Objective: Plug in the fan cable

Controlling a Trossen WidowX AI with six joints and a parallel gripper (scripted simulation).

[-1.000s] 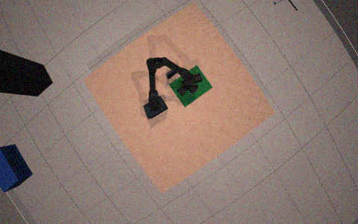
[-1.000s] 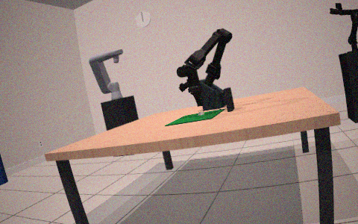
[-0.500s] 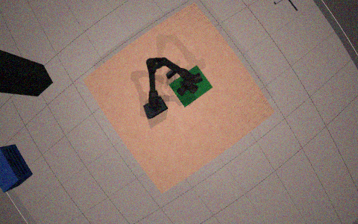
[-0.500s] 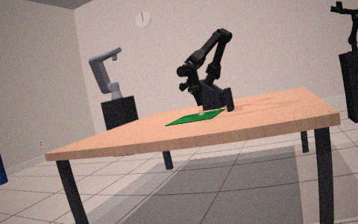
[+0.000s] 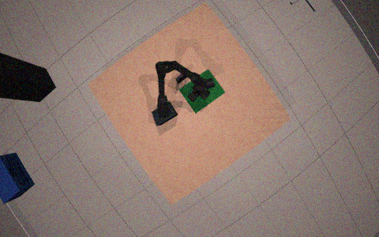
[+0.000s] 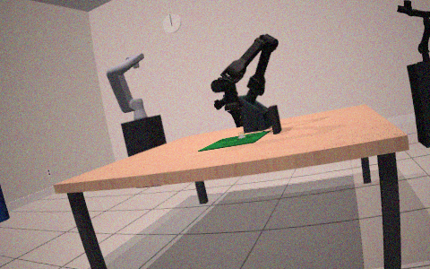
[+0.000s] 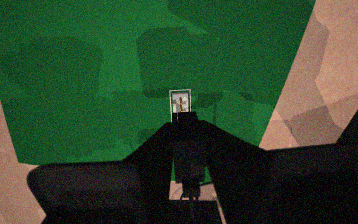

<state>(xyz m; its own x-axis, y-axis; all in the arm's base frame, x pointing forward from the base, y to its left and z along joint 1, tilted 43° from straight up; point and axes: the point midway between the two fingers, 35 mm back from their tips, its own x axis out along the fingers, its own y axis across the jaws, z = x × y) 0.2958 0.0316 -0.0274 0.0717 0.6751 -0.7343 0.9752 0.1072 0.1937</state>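
My gripper tip is 1 cm to the right of the white fan header and 7 cm above it. Also, from my gripper tip: black fan plug (1 cm to the left, 1 cm above); green board (4 cm ahead, 8 cm below).
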